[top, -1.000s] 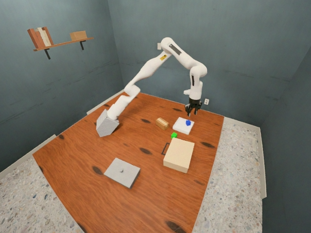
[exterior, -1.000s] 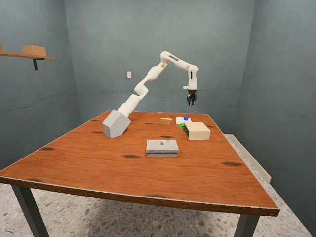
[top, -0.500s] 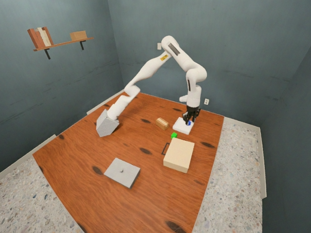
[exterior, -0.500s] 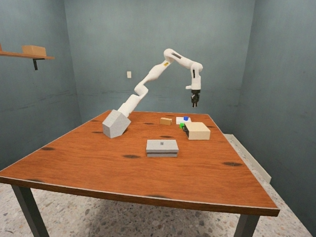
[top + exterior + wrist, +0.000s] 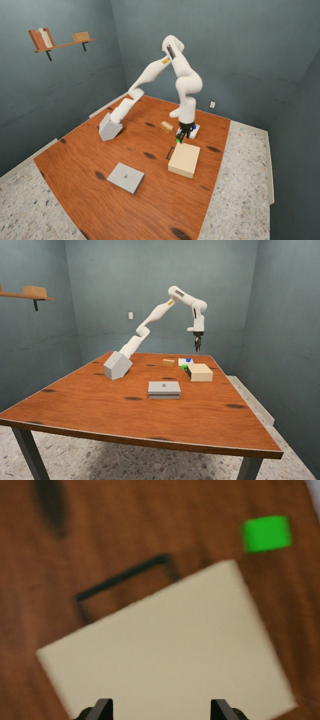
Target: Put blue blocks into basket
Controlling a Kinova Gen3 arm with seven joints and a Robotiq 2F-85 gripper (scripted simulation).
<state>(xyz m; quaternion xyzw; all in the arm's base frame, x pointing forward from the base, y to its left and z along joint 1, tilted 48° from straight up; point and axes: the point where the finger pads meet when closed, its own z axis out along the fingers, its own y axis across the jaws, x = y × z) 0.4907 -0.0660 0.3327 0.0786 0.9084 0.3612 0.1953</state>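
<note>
Right now my hand is 350 mm to the left of the metal lid, 180 mm above it and 130 mm past it. Round my hand: light wooden cabinet (190 mm below, 10 mm to the left, 10 mm ahead); then green block (210 mm below, 130 mm behind, 120 mm to the left); then red block (270 mm behind, 210 mm below, 140 mm to the left).
</note>
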